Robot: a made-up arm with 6 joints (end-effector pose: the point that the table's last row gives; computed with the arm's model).
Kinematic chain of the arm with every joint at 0, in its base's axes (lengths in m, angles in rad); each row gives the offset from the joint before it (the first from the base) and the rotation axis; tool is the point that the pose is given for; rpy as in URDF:
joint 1: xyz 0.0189 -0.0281 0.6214 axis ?
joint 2: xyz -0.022 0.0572 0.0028 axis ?
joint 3: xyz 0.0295 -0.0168 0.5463 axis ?
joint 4: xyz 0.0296 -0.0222 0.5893 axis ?
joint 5: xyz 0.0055 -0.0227 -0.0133 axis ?
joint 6: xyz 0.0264 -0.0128 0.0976 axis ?
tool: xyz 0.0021 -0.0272 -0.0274 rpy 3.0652 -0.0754 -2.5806
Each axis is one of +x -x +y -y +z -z.
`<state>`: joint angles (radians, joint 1 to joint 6).
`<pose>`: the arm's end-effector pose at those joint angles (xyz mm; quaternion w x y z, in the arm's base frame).
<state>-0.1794 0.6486 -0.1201 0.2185 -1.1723 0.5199</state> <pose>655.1 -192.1 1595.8 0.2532 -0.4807 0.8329 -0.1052</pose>
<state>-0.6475 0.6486 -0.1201 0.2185 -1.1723 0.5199</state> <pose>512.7 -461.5 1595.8 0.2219 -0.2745 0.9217 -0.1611</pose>
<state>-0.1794 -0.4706 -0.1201 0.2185 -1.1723 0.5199</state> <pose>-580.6 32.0 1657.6 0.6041 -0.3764 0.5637 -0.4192</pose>
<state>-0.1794 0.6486 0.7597 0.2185 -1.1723 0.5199</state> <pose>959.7 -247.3 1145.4 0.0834 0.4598 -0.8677 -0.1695</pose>
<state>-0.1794 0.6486 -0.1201 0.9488 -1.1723 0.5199</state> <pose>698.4 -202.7 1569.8 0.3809 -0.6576 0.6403 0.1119</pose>
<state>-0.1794 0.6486 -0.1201 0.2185 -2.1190 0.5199</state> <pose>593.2 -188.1 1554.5 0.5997 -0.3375 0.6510 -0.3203</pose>
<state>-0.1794 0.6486 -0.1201 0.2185 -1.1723 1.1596</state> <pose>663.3 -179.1 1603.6 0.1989 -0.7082 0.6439 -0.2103</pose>
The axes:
joint 1: +z
joint 2: +y
joint 3: +y
joint 4: +z
joint 5: +y
joint 6: +z

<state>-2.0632 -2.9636 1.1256 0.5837 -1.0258 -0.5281</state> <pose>325.6 665.9 -50.6 0.3637 -0.0075 0.3418 -0.8665</pose>
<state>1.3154 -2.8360 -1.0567 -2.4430 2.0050 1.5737</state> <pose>42.4 116.0 -233.0 0.3587 -0.0725 -0.9305 0.0170</pose>
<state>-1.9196 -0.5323 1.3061 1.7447 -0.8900 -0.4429</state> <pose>-71.0 -248.2 1495.4 0.4773 0.1546 0.8103 0.3029</pose>
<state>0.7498 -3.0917 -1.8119 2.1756 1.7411 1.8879</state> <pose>272.8 326.7 165.1 0.3924 -0.0258 0.8951 -0.2102</pose>
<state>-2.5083 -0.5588 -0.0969 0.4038 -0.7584 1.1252</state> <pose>533.2 381.2 1654.3 0.3340 -0.1477 -0.7710 0.5216</pose>
